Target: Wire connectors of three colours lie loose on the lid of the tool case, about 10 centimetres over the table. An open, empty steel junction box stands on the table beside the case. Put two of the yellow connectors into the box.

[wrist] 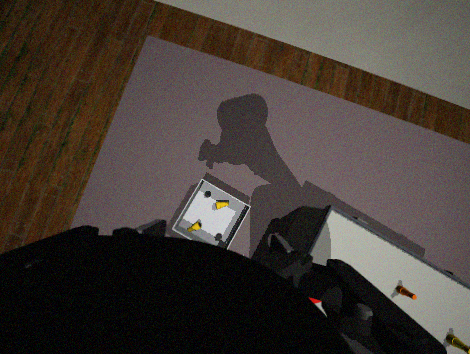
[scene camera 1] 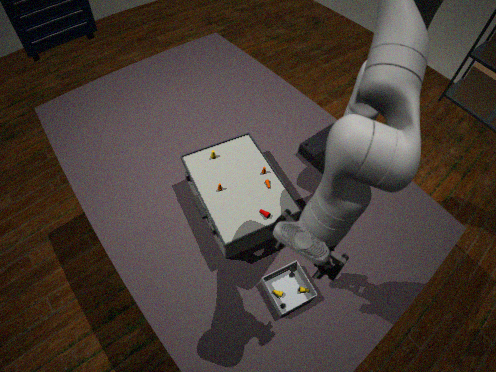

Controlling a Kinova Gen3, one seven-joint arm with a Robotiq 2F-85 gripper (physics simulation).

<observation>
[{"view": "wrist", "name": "my gripper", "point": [217, 239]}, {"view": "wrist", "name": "steel junction box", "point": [219, 226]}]
</observation>
